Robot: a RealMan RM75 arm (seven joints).
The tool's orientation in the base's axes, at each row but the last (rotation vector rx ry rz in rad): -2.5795 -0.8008 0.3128; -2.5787 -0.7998 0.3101; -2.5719 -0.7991 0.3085; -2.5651 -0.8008 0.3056; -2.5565 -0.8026 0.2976; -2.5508 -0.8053 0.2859; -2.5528 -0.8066 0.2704; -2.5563 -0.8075 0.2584
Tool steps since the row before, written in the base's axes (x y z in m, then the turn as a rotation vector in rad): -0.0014 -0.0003 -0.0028 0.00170 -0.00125 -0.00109; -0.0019 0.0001 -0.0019 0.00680 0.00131 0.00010; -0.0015 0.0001 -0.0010 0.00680 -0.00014 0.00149; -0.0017 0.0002 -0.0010 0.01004 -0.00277 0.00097; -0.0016 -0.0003 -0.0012 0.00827 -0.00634 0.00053; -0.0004 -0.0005 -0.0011 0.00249 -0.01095 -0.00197; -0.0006 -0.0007 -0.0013 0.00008 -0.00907 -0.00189; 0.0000 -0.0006 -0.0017 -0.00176 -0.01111 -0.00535
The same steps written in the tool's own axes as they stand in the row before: -0.0011 0.0008 0.0028 0.00074 0.00226 0.00000; -0.0013 -0.0001 0.0023 0.00626 0.00229 -0.00189; -0.0011 -0.0003 0.0014 0.00530 0.00272 -0.00360; -0.0012 -0.0005 0.0015 0.00643 0.00649 -0.00510; -0.0014 0.0000 0.0015 0.00294 0.00845 -0.00537; -0.0005 0.0007 0.0009 -0.00428 0.01015 -0.00294; -0.0008 0.0008 0.0011 -0.00514 0.00754 -0.00159; -0.0003 0.0012 0.0013 -0.00767 0.00973 0.00130
